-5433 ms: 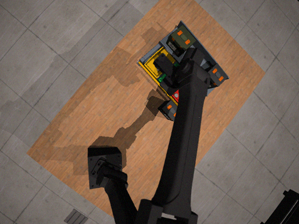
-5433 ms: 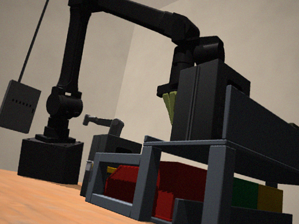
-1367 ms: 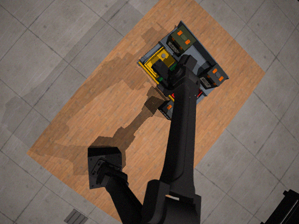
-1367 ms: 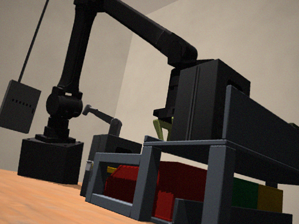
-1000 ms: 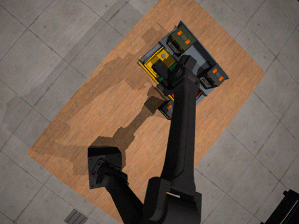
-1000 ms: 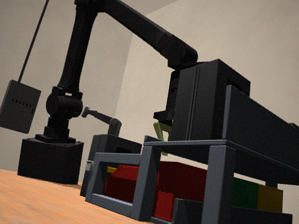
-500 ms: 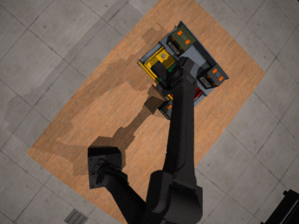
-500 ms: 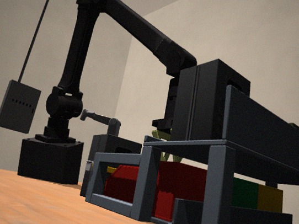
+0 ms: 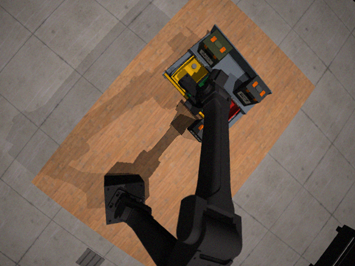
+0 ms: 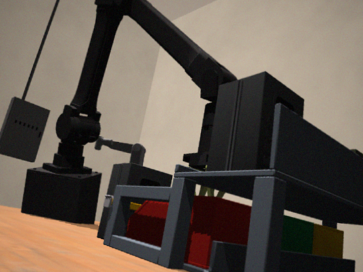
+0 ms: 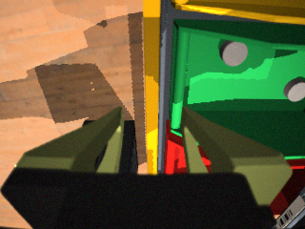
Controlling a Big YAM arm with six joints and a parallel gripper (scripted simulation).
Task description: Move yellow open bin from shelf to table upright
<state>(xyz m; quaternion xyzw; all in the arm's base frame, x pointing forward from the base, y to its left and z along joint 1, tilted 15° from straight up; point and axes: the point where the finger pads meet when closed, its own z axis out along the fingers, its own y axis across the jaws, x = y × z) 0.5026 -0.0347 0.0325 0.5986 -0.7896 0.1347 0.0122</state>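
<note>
Right now my hand is 3 cm above the thin yellow rod. Also, from my hand: red bin: 14 cm to the right, 7 cm ahead, 5 cm below; green bin: 10 cm ahead, 5 cm below, 3 cm to the right; yellow open bin: 13 cm ahead, 8 cm to the left, 5 cm below.
</note>
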